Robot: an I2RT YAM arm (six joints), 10 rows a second.
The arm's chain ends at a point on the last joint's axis. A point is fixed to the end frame.
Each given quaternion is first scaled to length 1.
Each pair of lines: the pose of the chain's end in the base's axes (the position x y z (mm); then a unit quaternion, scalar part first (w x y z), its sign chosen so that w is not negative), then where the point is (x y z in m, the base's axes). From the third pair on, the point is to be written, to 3 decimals.
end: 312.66 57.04 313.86 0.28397 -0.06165 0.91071 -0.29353
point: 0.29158 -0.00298 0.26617
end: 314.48 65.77 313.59 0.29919 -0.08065 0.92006 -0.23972
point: 0.29790 0.00916 0.26029
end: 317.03 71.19 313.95 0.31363 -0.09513 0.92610 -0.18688
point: 0.304 0.019 0.255
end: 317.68 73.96 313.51 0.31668 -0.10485 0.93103 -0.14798
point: 0.307 0.025 0.252
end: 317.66 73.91 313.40 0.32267 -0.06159 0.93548 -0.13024
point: 0.305 0.030 0.248
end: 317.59 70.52 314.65 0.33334 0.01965 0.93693 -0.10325
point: 0.302 0.036 0.245
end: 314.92 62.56 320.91 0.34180 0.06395 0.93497 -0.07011
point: 0.299 0.035 0.248
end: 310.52 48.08 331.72 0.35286 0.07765 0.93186 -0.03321
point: 0.297 0.026 0.256
